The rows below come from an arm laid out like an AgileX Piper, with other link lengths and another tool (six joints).
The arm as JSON. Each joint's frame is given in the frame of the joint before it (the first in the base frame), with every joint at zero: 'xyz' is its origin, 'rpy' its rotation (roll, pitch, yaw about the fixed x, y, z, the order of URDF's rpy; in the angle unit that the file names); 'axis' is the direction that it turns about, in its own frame. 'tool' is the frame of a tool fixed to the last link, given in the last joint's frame.
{
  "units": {
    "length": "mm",
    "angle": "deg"
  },
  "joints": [
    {
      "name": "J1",
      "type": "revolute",
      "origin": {
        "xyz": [
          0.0,
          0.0,
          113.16
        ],
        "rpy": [
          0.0,
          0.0,
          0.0
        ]
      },
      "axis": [
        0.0,
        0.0,
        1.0
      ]
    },
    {
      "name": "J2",
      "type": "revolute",
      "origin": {
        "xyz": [
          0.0,
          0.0,
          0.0
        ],
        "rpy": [
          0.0,
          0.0,
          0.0
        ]
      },
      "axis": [
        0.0,
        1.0,
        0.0
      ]
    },
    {
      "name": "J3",
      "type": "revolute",
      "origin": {
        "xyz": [
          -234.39,
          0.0,
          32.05
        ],
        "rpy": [
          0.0,
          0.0,
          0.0
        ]
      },
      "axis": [
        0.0,
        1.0,
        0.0
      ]
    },
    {
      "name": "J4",
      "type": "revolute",
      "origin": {
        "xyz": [
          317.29,
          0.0,
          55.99
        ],
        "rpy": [
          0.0,
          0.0,
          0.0
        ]
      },
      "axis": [
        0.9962,
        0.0,
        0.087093
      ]
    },
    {
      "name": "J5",
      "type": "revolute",
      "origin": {
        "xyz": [
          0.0,
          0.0,
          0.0
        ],
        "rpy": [
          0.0,
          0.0,
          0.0
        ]
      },
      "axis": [
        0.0,
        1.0,
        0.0
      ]
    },
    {
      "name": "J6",
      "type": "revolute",
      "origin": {
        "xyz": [
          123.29,
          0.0,
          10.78
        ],
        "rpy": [
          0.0,
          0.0,
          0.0
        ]
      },
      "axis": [
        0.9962,
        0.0,
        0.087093
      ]
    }
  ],
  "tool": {
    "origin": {
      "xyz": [
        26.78,
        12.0,
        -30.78
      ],
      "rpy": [
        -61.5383,
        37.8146,
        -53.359
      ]
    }
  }
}
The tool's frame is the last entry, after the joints.
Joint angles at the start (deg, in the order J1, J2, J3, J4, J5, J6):
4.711 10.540 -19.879 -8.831 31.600 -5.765
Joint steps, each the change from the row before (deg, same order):
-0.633 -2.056 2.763 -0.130 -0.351 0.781
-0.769 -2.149 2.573 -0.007 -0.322 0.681
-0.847 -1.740 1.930 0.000 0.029 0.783
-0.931 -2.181 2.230 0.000 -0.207 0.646
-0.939 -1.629 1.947 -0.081 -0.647 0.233
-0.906 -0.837 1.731 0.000 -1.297 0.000
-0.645 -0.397 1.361 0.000 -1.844 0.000
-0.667 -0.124 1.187 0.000 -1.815 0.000
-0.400 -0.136 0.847 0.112 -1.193 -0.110
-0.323 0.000 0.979 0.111 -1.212 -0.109
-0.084 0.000 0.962 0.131 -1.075 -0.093
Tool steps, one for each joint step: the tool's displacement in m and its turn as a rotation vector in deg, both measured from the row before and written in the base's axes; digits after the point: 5 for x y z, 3 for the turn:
-0.00158 -0.00211 -0.01262 0.580 0.343 -0.841
-0.00161 -0.00240 -0.01102 0.625 0.092 -0.924
-0.00152 -0.00267 -0.00845 0.737 0.193 -1.086
-0.00142 -0.00293 -0.00869 0.614 -0.186 -1.094
-0.00013 -0.00316 -0.00758 0.127 -0.337 -0.927
0.00145 -0.00284 -0.00733 -0.042 -0.387 -0.707
0.00237 -0.00177 -0.00485 -0.066 -0.856 -0.361
0.00236 -0.00190 -0.00458 -0.067 -0.728 -0.386
0.00145 -0.00102 -0.00335 -0.041 -0.459 -0.170
0.00152 -0.00075 -0.00485 -0.031 -0.211 -0.094
0.00131 0.00013 -0.00506 0.014 -0.096 0.119

